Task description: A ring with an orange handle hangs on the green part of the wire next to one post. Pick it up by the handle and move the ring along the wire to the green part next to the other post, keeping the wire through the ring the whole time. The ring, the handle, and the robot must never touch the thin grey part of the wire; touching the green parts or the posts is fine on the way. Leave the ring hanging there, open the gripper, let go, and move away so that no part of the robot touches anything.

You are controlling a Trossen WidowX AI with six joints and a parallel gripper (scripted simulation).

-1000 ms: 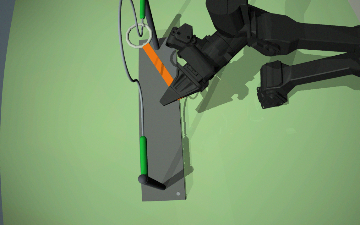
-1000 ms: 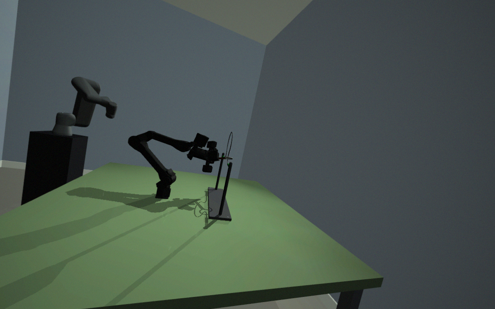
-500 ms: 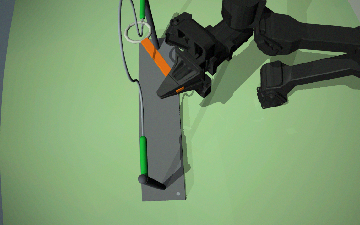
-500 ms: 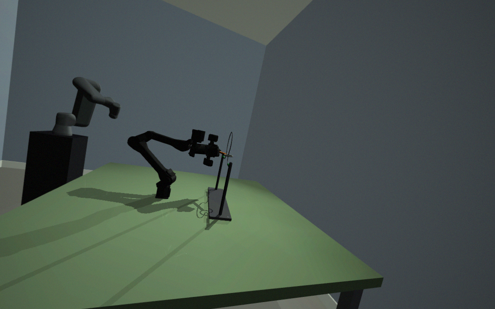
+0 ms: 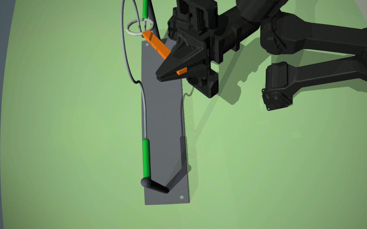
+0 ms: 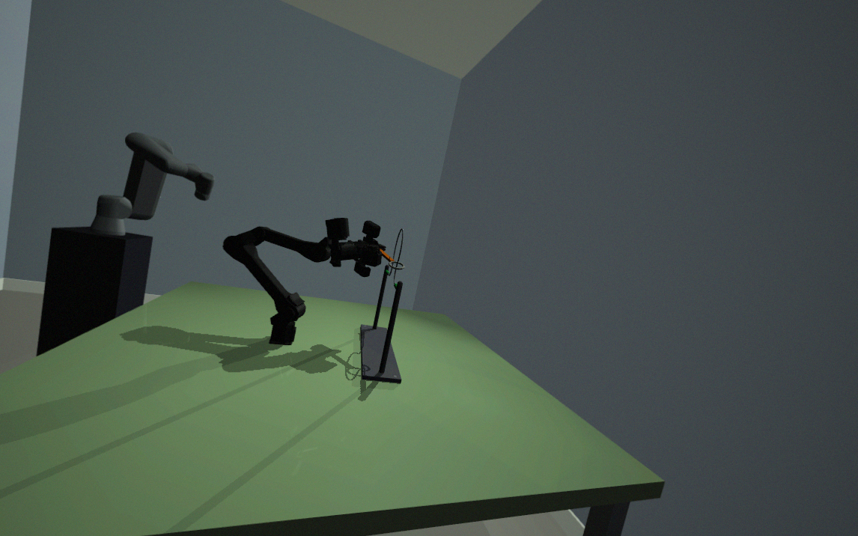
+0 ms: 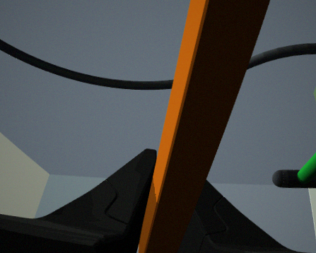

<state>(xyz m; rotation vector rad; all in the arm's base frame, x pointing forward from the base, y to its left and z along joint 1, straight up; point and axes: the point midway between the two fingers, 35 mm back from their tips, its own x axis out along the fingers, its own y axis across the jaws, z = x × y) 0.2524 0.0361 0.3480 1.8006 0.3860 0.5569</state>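
Right now the ring with orange handle is 90 mm to the right of my gripper tip and 30 mm below it.
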